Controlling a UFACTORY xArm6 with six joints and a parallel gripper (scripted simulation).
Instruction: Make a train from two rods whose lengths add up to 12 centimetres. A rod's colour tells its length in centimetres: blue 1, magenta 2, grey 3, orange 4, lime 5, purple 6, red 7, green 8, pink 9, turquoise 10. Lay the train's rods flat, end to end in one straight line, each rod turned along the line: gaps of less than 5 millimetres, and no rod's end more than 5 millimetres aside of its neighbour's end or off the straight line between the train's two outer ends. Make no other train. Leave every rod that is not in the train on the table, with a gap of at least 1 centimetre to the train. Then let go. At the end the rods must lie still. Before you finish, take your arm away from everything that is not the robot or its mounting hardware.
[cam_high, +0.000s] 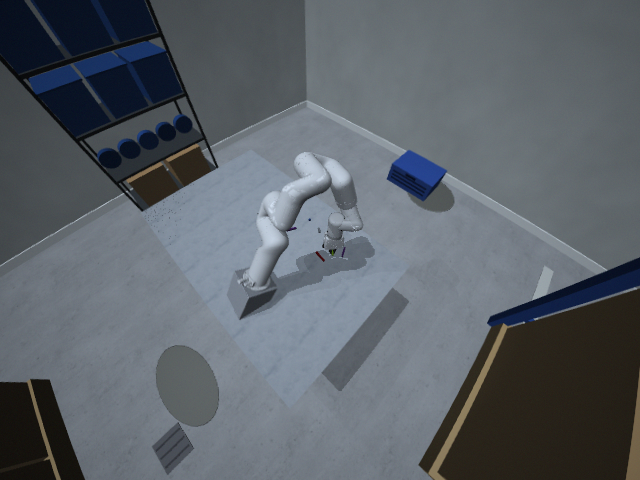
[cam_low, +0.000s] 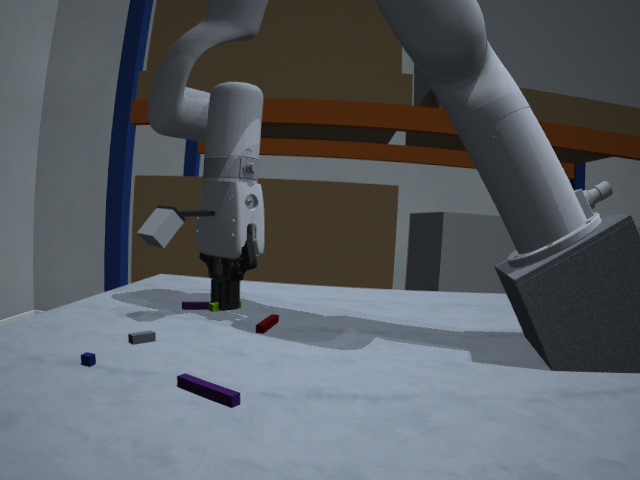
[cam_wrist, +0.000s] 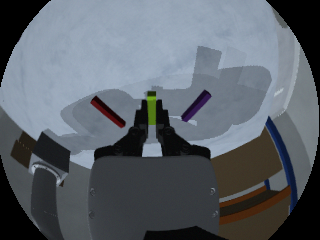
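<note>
My gripper is now 20 mm above the lime rod. From my hand the other things lie so: red rod 60 mm behind, 30 mm to the left, 30 mm below; then small blue rod 70 mm ahead, 250 mm to the left, 30 mm below; then grey rod 60 mm ahead, 160 mm to the left, 30 mm below.
</note>
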